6 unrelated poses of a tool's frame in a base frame.
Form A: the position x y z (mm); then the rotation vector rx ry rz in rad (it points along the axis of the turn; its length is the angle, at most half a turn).
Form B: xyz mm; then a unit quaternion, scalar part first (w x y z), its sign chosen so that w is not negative. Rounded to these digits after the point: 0 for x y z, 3 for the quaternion.
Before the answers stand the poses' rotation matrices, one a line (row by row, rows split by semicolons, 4 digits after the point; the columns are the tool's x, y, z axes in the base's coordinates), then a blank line. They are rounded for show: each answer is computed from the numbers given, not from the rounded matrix.
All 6 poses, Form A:
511 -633 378 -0.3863 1.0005 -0.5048
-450 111 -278 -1.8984 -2.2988 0.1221
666 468 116 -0.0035 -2.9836 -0.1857
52 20 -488 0.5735 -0.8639 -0.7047
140 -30 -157 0.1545 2.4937 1.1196
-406 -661 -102 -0.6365 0.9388 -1.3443
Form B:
0.4423 0.2230 0.8687; -0.5663 0.8205 0.0777; -0.6955 -0.5263 0.4891
-0.1830 0.9678 -0.1728; 0.9807 0.1921 0.0373; 0.0693 -0.1626 -0.9843
-0.9884 0.0117 -0.1512; -0.0071 0.9923 0.1235; 0.1515 0.1231 -0.9808
0.4558 0.3171 -0.8317; -0.7510 0.6386 -0.1681; 0.4778 0.7012 0.5292
-0.9135 -0.0620 0.4021; 0.2593 0.6729 0.6928; -0.3135 0.7371 -0.5986
-0.0315 0.5216 0.8526; -0.9801 0.1512 -0.1287; -0.1960 -0.8397 0.5064

511 -633 378 0.829 -0.182 0.471 -0.238
-450 111 -278 0.079 -0.634 -0.768 0.041
666 468 116 0.076 -0.001 -0.995 -0.062
52 20 -488 0.810 0.268 -0.404 -0.330
140 -30 -157 0.200 0.055 0.892 0.401
-406 -661 -102 0.638 -0.279 0.411 -0.589

